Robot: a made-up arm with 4 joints. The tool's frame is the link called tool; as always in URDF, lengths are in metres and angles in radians.
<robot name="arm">
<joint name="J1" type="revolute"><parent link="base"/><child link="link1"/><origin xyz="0 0 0.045"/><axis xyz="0 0 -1"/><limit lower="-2.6" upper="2.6"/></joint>
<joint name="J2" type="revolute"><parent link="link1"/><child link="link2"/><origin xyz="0.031 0.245 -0.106"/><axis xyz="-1 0 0"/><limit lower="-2.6" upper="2.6"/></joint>
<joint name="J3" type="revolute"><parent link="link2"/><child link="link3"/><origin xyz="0.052 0.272 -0.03"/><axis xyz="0 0 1"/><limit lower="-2.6" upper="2.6"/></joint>
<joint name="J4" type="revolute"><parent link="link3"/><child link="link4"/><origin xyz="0.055 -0.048 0.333"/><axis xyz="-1 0 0"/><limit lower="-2.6" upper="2.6"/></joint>
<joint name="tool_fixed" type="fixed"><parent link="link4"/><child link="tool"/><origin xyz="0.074 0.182 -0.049"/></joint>
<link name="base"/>
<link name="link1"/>
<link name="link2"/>
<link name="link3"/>
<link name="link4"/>
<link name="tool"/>
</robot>
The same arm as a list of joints. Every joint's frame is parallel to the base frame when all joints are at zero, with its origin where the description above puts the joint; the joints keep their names.
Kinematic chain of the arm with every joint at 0, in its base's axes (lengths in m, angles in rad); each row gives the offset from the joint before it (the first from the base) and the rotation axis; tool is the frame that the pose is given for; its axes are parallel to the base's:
J1: xyz 0.0000 0.0000 0.0450 axis -z
J2: xyz 0.0310 0.2450 -0.1060 axis -x
J3: xyz 0.0520 0.2720 -0.0300 axis +z
J4: xyz 0.0550 -0.0480 0.3330 axis -x
tool: xyz 0.0740 0.1820 -0.0490
Joint limits (rad, base to tool): -2.6000..2.6000 -2.6000..2.6000 -2.6000..2.6000 -2.6000..2.6000

